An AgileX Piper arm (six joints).
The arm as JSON. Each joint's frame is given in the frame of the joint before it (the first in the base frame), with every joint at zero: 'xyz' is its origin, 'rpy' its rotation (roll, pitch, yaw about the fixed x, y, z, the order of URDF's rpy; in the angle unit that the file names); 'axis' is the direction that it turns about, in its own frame. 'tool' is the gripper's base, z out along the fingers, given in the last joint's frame.
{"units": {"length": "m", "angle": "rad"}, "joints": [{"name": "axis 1", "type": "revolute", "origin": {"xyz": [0.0, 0.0, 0.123], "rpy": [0.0, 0.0, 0.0]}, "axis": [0.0, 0.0, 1.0]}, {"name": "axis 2", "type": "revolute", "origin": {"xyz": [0.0, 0.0, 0.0], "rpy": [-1.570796, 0.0, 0.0]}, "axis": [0.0, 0.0, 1.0]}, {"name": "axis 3", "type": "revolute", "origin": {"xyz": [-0.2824, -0.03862, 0.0], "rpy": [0.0, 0.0, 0.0]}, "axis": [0.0, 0.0, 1.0]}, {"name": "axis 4", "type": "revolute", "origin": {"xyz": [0.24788, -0.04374, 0.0], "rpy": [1.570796, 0.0, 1.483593]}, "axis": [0.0, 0.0, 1.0]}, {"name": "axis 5", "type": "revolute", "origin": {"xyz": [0.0, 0.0, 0.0], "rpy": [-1.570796, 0.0, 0.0]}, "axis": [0.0, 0.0, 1.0]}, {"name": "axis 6", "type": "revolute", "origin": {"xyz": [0.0, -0.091, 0.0], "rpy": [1.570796, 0.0, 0.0]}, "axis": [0.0, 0.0, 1.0]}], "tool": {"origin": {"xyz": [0.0, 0.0, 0.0], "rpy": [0.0, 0.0, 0.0]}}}
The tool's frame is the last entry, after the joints.
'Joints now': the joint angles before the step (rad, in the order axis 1, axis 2, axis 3, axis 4, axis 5, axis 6). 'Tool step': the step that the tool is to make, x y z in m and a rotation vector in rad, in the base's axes. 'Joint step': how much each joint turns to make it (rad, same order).
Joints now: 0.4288, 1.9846, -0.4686, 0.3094, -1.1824, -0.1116
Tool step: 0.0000, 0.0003, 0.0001, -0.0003, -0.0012, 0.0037
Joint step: -0.0001, 0.0000, 0.0000, -0.0039, -0.0010, 0.0001
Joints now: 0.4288, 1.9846, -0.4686, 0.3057, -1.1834, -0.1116
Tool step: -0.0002, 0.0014, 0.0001, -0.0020, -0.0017, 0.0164
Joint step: 0.0001, 0.0001, 0.0001, -0.0165, -0.0009, 0.0001
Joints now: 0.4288, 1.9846, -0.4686, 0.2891, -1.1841, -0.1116
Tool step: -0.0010, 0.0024, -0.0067, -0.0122, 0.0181, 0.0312
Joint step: 0.0002, 0.0240, 0.0000, -0.0317, -0.0023, 0.0012
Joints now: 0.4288, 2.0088, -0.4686, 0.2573, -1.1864, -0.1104
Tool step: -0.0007, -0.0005, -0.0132, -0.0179, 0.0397, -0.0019
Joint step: 0.0000, 0.0469, -0.0036, 0.0019, 0.0002, 0.0000
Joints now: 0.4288, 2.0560, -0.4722, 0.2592, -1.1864, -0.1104
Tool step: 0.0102, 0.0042, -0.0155, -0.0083, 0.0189, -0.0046
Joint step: -0.0002, 0.0745, -0.0541, 0.0044, 0.0002, 0.0000
